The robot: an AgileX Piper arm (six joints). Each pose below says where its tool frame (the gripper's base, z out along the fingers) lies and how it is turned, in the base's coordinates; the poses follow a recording.
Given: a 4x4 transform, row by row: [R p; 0 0 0 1], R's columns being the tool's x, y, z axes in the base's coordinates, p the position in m. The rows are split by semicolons.
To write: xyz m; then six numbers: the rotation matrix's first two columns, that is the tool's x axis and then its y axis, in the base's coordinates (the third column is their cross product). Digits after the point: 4 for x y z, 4 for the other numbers.
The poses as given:
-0.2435 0.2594 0.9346 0.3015; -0.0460 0.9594 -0.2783 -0.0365; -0.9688 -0.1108 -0.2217 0.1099; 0 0 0 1
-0.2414 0.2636 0.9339 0.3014; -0.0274 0.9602 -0.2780 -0.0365; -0.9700 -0.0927 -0.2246 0.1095; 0 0 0 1
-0.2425 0.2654 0.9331 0.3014; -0.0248 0.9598 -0.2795 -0.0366; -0.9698 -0.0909 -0.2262 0.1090; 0 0 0 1
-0.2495 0.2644 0.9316 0.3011; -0.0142 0.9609 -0.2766 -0.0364; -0.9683 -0.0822 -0.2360 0.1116; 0 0 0 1
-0.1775 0.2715 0.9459 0.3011; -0.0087 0.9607 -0.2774 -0.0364; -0.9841 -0.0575 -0.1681 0.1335; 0 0 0 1
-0.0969 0.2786 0.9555 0.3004; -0.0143 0.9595 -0.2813 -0.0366; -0.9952 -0.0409 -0.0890 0.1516; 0 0 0 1
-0.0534 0.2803 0.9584 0.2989; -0.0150 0.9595 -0.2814 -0.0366; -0.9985 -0.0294 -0.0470 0.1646; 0 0 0 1
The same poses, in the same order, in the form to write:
0.3015 -0.0365 0.1099 -0.2435 -0.0460 -0.9688 0.2594 0.9594 -0.1108
0.3014 -0.0365 0.1095 -0.2414 -0.0274 -0.9700 0.2636 0.9602 -0.0927
0.3014 -0.0366 0.1090 -0.2425 -0.0248 -0.9698 0.2654 0.9598 -0.0909
0.3011 -0.0364 0.1116 -0.2495 -0.0142 -0.9683 0.2644 0.9609 -0.0822
0.3011 -0.0364 0.1335 -0.1775 -0.0087 -0.9841 0.2715 0.9607 -0.0575
0.3004 -0.0366 0.1516 -0.0969 -0.0143 -0.9952 0.2786 0.9595 -0.0409
0.2989 -0.0366 0.1646 -0.0534 -0.0150 -0.9985 0.2803 0.9595 -0.0294

